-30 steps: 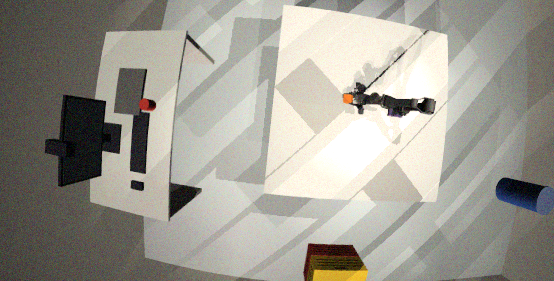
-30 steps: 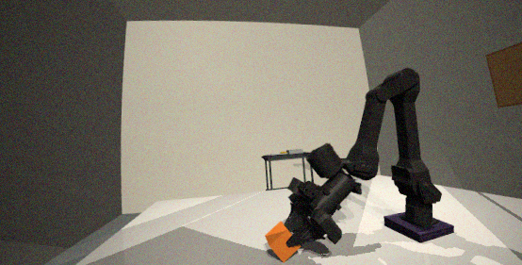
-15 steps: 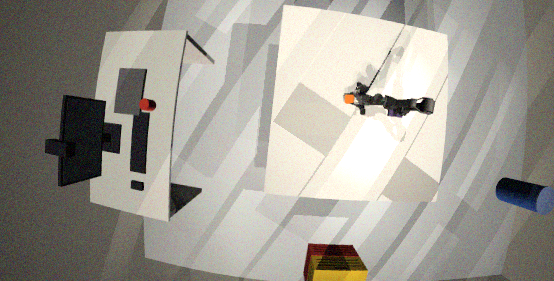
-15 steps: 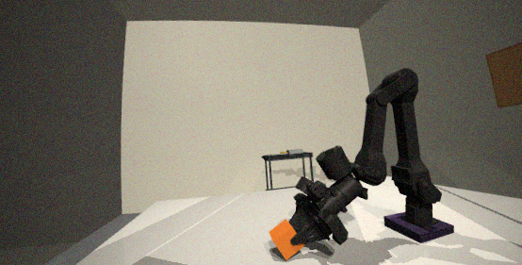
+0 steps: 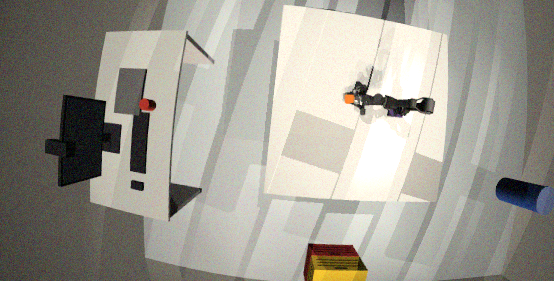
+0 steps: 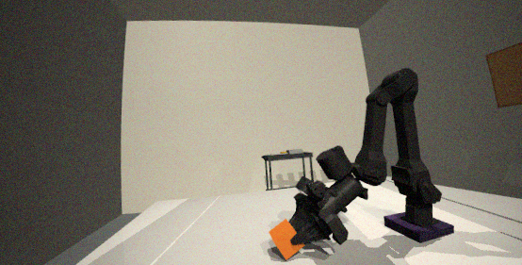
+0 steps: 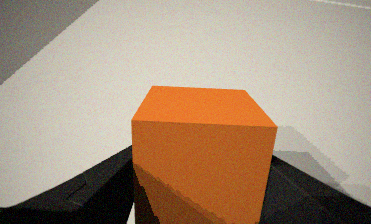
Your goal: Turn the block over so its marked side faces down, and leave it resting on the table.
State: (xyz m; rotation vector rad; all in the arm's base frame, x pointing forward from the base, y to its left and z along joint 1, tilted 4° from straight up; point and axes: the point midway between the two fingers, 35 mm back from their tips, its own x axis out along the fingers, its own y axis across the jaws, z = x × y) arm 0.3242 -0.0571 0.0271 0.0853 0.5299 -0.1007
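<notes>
Right now my gripper tip is 1 cm above the orange block.
</notes>
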